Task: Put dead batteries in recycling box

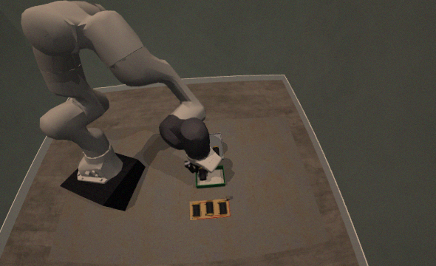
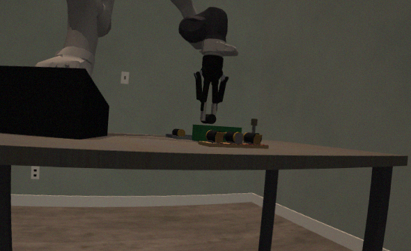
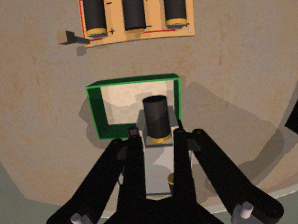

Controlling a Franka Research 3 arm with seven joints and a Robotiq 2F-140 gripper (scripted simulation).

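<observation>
Now: hand 4 cm short of the green recycling box and 9 cm above it. The rest, counted from my hand: holder: 1 cm ahead, 17 cm to the right, 10 cm below; bulb: 11 cm ahead, 14 cm to the right, 3 cm below; grey tray: 4 cm ahead, 19 cm to the left, 10 cm below.
</observation>
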